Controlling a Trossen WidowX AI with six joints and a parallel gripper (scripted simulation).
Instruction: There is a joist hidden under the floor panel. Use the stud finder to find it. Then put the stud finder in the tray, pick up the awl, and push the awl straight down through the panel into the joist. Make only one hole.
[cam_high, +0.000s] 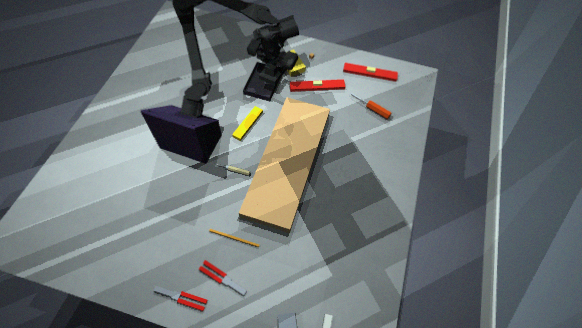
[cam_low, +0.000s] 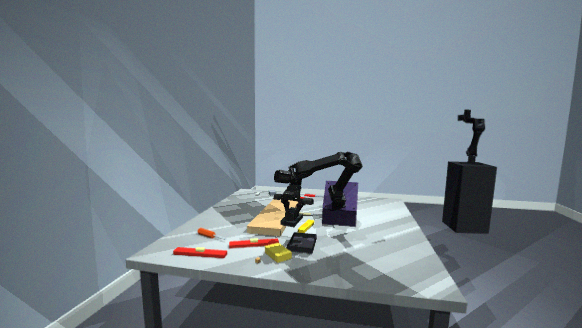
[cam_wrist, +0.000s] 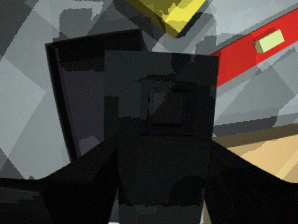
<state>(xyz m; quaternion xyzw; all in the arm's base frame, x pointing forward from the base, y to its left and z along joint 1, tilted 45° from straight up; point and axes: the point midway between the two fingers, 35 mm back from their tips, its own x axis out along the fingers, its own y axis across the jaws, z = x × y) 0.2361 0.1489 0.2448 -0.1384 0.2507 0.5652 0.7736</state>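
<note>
Now: the tray 110 mm below my gripper tip, 60 mm behind it and 20 mm to the left of it. Round my gripper tip: yellow block 140 mm to the left, 110 mm below, 50 mm ahead; stud finder 20 mm above, 10 mm to the left; yellow bar 200 mm to the right, 120 mm below, 70 mm behind.
</note>
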